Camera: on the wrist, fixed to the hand. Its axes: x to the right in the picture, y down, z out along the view.
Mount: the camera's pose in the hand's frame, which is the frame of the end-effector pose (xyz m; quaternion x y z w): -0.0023 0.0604 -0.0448 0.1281 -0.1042 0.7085 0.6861
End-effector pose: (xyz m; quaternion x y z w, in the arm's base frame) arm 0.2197 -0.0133 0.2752 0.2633 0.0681 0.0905 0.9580
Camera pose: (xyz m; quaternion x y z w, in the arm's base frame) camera 0.2012 0.0593 0.2684 0.3611 -0.2281 0.7047 0.5666
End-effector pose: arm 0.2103 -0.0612 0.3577 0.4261 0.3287 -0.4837 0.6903
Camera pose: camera 0.2650 -0.0095 0.3572 0.5632 -0.2103 0.0707 0.7960
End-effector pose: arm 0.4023 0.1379 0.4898 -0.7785 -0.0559 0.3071 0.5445
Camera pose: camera 0.4097 0.0763 0.4473 -0.4720 0.4958 0.6848 0.2499
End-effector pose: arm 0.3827 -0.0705 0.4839 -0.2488 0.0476 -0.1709 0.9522
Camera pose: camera 0.3909 -0.0408 0.4153 -0.0328 0.0878 0.5772 0.8112
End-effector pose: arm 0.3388 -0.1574 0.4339 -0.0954 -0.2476 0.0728 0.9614
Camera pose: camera 0.3532 -0.1058 0.3811 -0.1101 -0.1931 0.7728 0.5945
